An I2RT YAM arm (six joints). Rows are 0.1 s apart.
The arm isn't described. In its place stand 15 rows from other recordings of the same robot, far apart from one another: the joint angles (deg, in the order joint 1, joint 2, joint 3, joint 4, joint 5, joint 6), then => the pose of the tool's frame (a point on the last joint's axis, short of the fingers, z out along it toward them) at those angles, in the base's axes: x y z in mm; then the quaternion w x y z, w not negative.
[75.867 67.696 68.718 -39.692 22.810 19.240] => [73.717, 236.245, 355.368, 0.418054, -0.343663, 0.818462, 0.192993]
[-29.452 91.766 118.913 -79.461 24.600 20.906] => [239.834, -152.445, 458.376, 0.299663, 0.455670, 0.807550, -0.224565]
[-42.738 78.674 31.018 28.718 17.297 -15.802] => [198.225, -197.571, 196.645, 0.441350, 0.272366, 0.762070, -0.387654]
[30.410 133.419 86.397 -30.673 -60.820 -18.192] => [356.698, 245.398, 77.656, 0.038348, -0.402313, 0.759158, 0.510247]
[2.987 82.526 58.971 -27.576 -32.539 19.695] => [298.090, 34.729, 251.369, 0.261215, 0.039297, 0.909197, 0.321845]
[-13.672 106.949 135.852 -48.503 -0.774 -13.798] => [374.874, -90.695, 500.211, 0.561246, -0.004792, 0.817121, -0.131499]
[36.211 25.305 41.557 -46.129 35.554 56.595] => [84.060, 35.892, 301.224, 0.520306, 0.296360, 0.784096, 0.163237]
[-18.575 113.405 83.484 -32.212 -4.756 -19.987] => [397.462, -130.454, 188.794, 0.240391, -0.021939, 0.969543, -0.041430]
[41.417 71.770 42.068 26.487 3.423 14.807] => [218.367, 189.798, 288.830, 0.615903, -0.147189, 0.711567, 0.304421]
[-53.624 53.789 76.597 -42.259 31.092 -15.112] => [83.142, -143.868, 441.996, 0.335726, 0.405505, 0.691481, -0.494679]
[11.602 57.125 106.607 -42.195 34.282 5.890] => [94.974, -0.971, 573.570, 0.738543, 0.189489, 0.641632, -0.083408]
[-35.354 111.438 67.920 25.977 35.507 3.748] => [341.725, -267.790, 203.006, 0.474616, 0.426914, 0.663639, -0.389959]
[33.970 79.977 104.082 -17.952 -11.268 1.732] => [229.543, 163.042, 539.974, 0.684689, -0.254774, 0.618491, 0.289413]
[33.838 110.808 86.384 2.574 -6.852 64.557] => [382.339, 261.435, 272.913, 0.327992, 0.186719, 0.806161, 0.455699]
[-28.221 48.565 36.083 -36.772 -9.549 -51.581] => [151.425, -74.562, 234.394, 0.316195, -0.217500, 0.908983, -0.162679]
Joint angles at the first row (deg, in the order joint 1, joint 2, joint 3, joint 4, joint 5, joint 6):
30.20, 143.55, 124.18, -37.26, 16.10, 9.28
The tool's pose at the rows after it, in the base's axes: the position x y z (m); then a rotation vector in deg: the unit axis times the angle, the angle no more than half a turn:
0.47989 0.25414 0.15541 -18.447 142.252 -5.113
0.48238 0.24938 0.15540 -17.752 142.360 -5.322
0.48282 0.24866 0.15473 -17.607 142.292 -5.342
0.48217 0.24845 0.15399 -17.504 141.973 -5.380
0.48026 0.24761 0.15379 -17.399 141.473 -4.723
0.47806 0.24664 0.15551 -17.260 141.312 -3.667
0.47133 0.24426 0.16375 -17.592 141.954 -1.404
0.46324 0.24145 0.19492 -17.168 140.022 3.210
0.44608 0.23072 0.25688 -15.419 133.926 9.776
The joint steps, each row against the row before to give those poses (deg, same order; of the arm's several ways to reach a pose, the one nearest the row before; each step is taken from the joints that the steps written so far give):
-1.25, 0.00, 0.00, 0.03, 0.04, 0.02
-0.57, 0.00, 0.00, 0.00, -0.02, 0.00
-0.09, 0.00, -0.18, 0.26, 0.02, 0.00
0.03, -0.33, -0.85, 0.83, 0.15, -0.02
0.00, -0.94, -1.92, 1.64, -0.28, 0.02
-0.03, -0.99, -1.49, 0.92, -0.66, 0.22
0.00, -2.38, -2.34, -0.18, -1.81, 0.39
-0.02, -4.59, -1.65, -0.02, -2.58, 0.64
-0.35, -8.96, -2.94, 1.31, -2.84, 0.87

